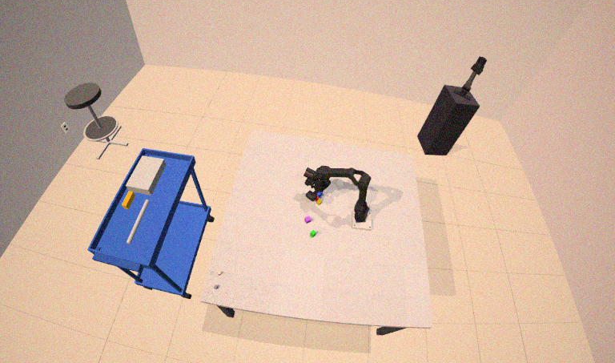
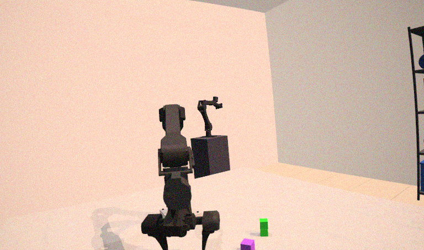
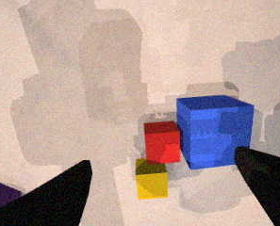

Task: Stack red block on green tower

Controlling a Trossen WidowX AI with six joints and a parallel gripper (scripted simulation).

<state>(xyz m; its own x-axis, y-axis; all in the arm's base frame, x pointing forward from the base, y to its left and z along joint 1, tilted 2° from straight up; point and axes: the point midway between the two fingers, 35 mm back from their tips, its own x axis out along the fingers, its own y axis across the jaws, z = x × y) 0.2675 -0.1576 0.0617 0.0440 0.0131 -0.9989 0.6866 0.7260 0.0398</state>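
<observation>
Now: gripper tip 30 mm above the red block. Round my gripper tip: yellow cube 20 mm behind, 30 mm to the left, 30 mm below; blue cube 20 mm behind, 30 mm to the right, 20 mm below; purple cube 70 mm ahead, 160 mm to the left, 30 mm below.
</observation>
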